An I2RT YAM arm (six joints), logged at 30 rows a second.
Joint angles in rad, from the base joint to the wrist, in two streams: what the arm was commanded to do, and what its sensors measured. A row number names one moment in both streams.
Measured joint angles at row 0:
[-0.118 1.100 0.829 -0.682 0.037 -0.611]
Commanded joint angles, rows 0 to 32:
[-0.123 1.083 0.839 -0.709 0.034 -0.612]
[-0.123 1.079 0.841 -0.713 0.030 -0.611]
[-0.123 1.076 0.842 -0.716 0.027 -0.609]
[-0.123 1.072 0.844 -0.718 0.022 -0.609]
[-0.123 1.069 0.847 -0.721 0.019 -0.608]
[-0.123 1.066 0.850 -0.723 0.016 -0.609]
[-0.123 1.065 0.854 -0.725 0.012 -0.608]
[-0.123 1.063 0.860 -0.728 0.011 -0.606]
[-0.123 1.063 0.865 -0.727 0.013 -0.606]
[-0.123 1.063 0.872 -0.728 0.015 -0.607]
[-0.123 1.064 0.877 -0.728 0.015 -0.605]
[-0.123 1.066 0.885 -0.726 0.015 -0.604]
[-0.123 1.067 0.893 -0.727 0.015 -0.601]
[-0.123 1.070 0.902 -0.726 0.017 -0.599]
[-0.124 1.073 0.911 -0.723 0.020 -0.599]
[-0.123 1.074 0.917 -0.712 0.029 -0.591]
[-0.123 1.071 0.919 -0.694 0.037 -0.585]
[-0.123 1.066 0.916 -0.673 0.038 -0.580]
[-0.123 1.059 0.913 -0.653 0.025 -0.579]
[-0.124 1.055 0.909 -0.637 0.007 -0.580]
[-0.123 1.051 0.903 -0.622 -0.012 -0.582]
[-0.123 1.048 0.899 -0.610 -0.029 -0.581]
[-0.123 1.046 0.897 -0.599 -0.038 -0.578]
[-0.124 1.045 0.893 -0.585 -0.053 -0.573]
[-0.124 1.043 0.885 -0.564 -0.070 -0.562]
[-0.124 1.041 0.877 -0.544 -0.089 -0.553]
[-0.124 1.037 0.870 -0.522 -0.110 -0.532]
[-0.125 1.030 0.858 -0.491 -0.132 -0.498]
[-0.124 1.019 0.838 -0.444 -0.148 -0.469]
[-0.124 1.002 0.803 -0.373 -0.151 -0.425]
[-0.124 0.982 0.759 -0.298 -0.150 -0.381]
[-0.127 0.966 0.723 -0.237 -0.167 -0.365]
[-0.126 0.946 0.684 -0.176 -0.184 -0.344]
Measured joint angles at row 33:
[-0.120 0.986 0.762 -0.375 -0.115 -0.458]
